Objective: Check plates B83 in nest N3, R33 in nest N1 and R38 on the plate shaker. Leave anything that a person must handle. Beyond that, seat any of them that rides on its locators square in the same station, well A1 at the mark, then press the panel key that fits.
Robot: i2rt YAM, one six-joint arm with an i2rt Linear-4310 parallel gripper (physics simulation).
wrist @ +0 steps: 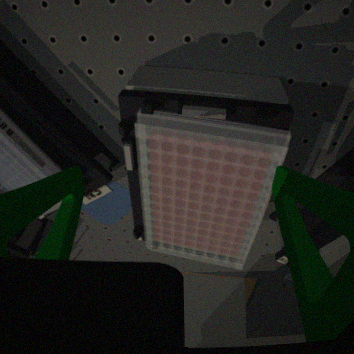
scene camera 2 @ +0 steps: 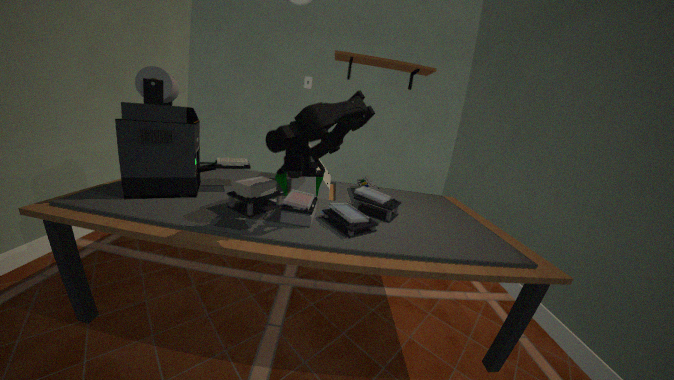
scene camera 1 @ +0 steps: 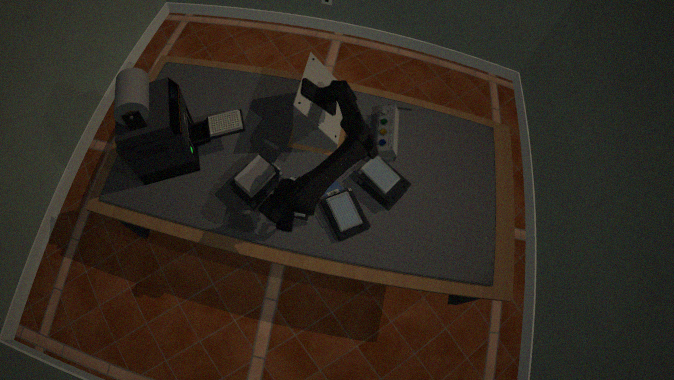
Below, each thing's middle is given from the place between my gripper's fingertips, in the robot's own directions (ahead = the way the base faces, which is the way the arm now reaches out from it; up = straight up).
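Counted from my hand, the pink-welled plate (wrist: 205,183) is 3 cm below, 5 cm behind and 1 cm to the right; the blue-white plate (scene camera 1: 342,207) is 5 cm below, 2 cm behind and 16 cm to the left.
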